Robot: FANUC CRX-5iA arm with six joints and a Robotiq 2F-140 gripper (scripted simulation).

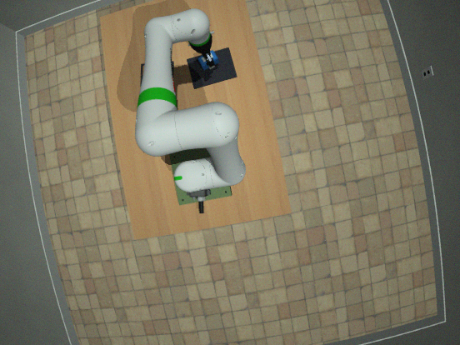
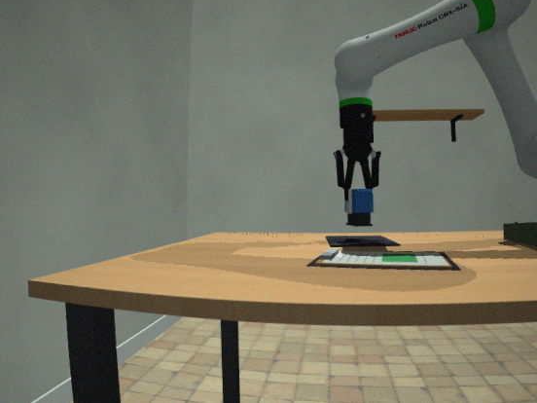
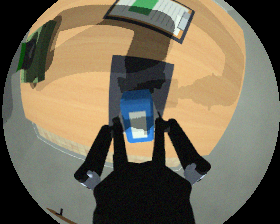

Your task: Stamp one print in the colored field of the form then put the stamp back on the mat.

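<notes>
Right now the form is 5 cm behind my hand, 30 cm to the left of it and 10 cm below it. From my hand the other things lie so: blue stamp: 2 cm below; then dark mat: 11 cm below.
</notes>
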